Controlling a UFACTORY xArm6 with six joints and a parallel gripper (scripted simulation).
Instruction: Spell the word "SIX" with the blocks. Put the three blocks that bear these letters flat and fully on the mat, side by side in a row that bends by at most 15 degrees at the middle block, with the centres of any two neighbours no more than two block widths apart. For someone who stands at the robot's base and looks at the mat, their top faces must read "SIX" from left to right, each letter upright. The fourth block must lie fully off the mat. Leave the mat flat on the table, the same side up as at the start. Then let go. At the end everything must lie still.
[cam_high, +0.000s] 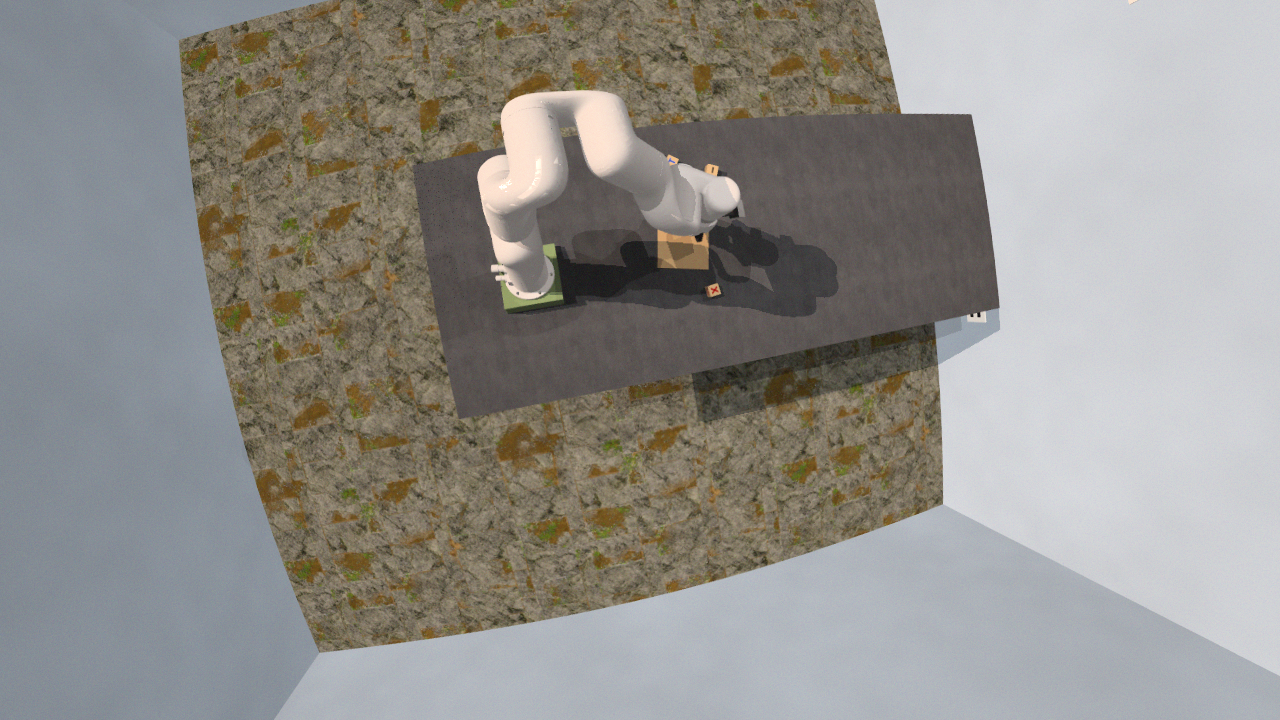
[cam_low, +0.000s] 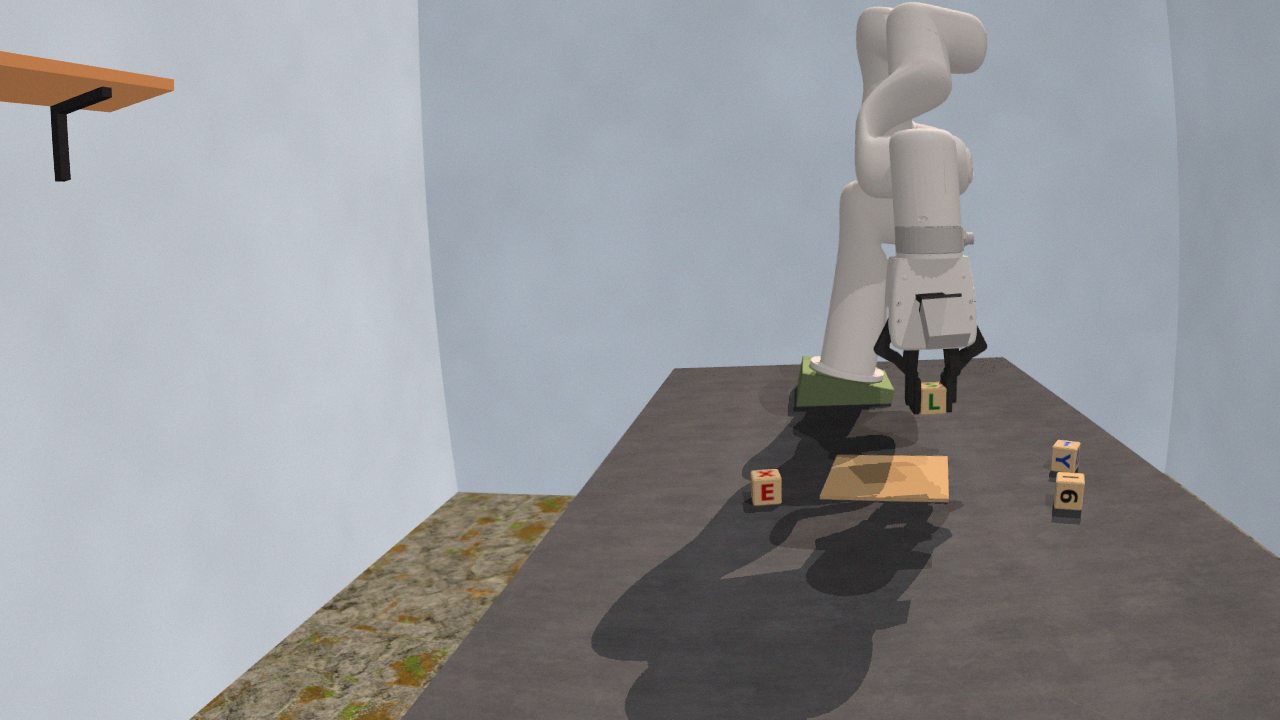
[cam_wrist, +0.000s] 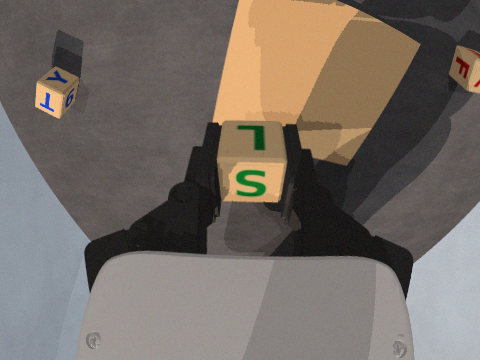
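Now: the tan mat 10 mm ahead of my hand, 50 mm to the right of it and 90 mm below it. Round my hand: S block: 10 mm below; blue-lettered block: 20 mm behind, 170 mm to the left, 80 mm below; I block: 90 mm ahead, 150 mm to the left, 80 mm below.
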